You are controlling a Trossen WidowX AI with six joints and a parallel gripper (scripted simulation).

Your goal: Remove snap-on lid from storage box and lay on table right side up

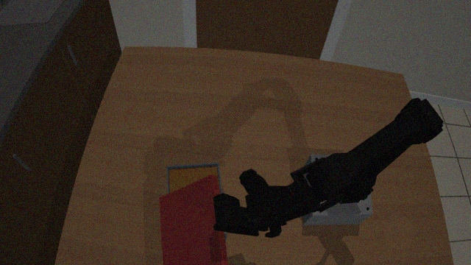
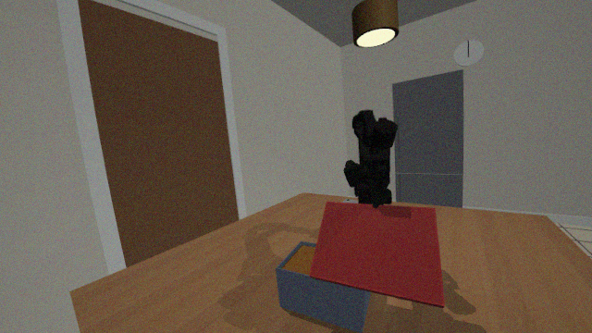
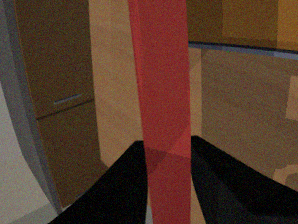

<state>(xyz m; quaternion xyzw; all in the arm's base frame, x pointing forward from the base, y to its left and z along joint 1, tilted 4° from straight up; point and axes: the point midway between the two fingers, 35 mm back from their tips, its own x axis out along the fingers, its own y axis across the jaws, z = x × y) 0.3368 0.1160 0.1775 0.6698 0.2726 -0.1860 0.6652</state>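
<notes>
My gripper tip is now 6 cm short of the red lid, 5 cm above it and 1 cm to the right of it. From my gripper tip the other things lie so: blue-grey storage box (18 cm below, 11 cm to the right, 6 cm ahead).
</notes>
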